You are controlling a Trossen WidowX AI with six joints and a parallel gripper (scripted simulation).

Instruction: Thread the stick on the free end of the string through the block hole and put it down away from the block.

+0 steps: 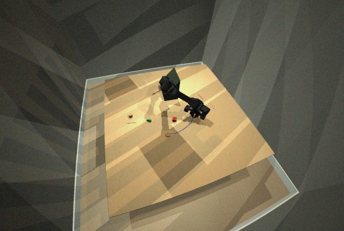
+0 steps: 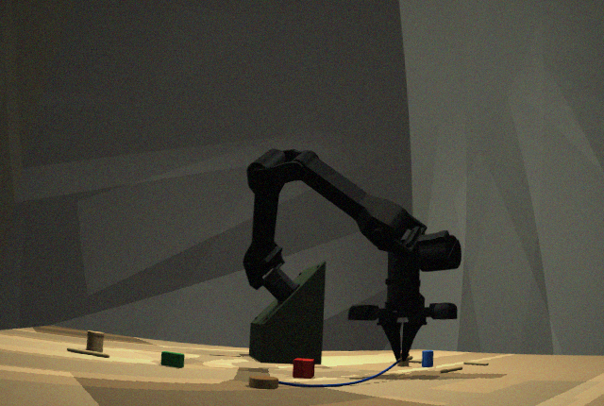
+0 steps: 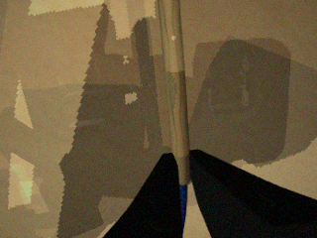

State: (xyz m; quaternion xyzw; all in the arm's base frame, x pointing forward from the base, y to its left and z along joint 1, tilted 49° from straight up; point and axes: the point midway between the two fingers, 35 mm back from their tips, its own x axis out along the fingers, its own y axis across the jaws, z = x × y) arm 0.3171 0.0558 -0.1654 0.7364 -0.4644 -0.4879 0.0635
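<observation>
Right now the red block is 17 cm to the right of my gripper tip, 1 cm below it and 1 cm behind it. Round my gripper tip: thin stick (1 cm to the left, 1 cm behind); then blue block (16 cm behind, 13 cm to the left, 1 cm below); then small wooden cylinder (20 cm behind, 9 cm to the left, 1 cm below).
</observation>
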